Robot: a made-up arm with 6 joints. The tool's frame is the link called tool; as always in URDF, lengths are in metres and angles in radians. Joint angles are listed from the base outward.
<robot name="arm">
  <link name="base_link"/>
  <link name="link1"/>
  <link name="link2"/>
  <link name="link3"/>
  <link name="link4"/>
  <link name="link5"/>
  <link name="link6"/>
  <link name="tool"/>
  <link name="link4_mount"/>
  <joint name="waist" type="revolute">
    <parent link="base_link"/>
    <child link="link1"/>
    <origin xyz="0 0 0.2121"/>
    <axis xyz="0 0 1"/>
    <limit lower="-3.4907" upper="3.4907"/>
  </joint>
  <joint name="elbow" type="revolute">
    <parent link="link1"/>
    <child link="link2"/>
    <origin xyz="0 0 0"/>
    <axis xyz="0 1 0"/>
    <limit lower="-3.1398" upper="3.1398"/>
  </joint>
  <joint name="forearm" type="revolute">
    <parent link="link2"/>
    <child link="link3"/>
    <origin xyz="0 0 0.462"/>
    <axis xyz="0 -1 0"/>
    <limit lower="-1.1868" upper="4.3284"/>
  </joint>
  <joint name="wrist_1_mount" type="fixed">
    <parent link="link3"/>
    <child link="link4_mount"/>
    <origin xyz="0 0 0"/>
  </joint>
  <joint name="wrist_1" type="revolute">
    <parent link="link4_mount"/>
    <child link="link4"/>
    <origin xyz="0 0 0"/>
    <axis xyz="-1 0 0"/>
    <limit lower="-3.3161" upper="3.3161"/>
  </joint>
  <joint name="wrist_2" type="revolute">
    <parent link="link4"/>
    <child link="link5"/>
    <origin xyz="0.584 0 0"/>
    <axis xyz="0 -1 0"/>
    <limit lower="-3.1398" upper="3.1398"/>
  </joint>
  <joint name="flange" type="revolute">
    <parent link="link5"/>
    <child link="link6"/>
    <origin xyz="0 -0.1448 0"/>
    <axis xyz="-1 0 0"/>
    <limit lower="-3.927" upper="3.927"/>
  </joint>
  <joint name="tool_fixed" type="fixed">
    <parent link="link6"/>
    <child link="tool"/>
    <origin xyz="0 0 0"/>
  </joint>
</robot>
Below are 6 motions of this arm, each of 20 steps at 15 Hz.
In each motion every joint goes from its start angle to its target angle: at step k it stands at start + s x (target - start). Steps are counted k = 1, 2, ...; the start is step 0. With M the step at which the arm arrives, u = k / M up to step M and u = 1 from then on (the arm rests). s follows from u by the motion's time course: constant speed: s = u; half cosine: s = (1 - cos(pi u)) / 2; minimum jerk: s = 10 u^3 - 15 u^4 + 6 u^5.
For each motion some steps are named. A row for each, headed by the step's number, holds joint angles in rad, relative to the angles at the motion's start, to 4 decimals.
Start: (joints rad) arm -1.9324 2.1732 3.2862 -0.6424 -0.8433 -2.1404
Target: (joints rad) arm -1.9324 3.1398 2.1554 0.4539 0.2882 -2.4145
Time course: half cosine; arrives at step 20
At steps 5, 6, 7, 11, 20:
5: 0.0000 0.1416 -0.1656 0.1605 0.1657 -0.0401
6: 0.0000 0.1992 -0.2331 0.2260 0.2332 -0.0565
7: 0.0000 0.2639 -0.3087 0.2993 0.3089 -0.0748
11: 0.0000 0.5589 -0.6538 0.6339 0.6543 -0.1585
20: 0.0000 0.9666 -1.1308 1.0963 1.1315 -0.2741

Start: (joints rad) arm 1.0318 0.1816 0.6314 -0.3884 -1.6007 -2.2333
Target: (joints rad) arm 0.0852 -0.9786 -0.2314 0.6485 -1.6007 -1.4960
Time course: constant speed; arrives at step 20
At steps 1, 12, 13, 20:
1: -0.0473 -0.0580 -0.0431 0.0518 0.0000 0.0369
12: -0.5680 -0.6961 -0.5177 0.6221 0.0000 0.4424
13: -0.6153 -0.7541 -0.5608 0.6740 0.0000 0.4792
20: -0.9466 -1.1602 -0.8628 1.0369 0.0000 0.7373

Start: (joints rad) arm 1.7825 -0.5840 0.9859 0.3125 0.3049 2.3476
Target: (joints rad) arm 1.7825 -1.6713 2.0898 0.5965 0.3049 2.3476
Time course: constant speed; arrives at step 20
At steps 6, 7, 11, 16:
6: 0.0000 -0.3262 0.3312 0.0852 0.0000 0.0000
7: 0.0000 -0.3806 0.3864 0.0994 0.0000 0.0000
11: 0.0000 -0.5980 0.6071 0.1562 0.0000 0.0000
16: 0.0000 -0.8698 0.8831 0.2272 0.0000 0.0000

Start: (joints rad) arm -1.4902 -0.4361 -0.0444 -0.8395 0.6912 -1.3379
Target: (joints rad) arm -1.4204 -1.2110 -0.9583 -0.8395 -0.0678 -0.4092
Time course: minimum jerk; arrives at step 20
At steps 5, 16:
5: 0.0072 -0.0802 -0.0946 0.0000 -0.0786 0.0961
16: 0.0658 -0.7300 -0.8610 0.0000 -0.7150 0.8749

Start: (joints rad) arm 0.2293 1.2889 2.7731 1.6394 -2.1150 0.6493
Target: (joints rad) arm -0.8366 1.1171 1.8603 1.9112 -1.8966 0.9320
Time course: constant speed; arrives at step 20
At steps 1, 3, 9, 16, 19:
1: -0.0533 -0.0086 -0.0456 0.0136 0.0109 0.0141
3: -0.1599 -0.0258 -0.1369 0.0408 0.0328 0.0424
9: -0.4797 -0.0773 -0.4108 0.1223 0.0983 0.1272
16: -0.8527 -0.1374 -0.7302 0.2174 0.1747 0.2262
19: -1.0126 -0.1632 -0.8672 0.2582 0.2075 0.2686

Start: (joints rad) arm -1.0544 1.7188 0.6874 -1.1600 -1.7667 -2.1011
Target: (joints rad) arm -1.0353 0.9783 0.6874 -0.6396 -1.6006 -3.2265
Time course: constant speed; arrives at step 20
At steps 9, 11, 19, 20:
9: 0.0086 -0.3332 0.0000 0.2342 0.0747 -0.5064
11: 0.0105 -0.4073 0.0000 0.2862 0.0914 -0.6190
19: 0.0181 -0.7035 0.0000 0.4944 0.1578 -1.0691
20: 0.0191 -0.7405 0.0000 0.5204 0.1661 -1.1254

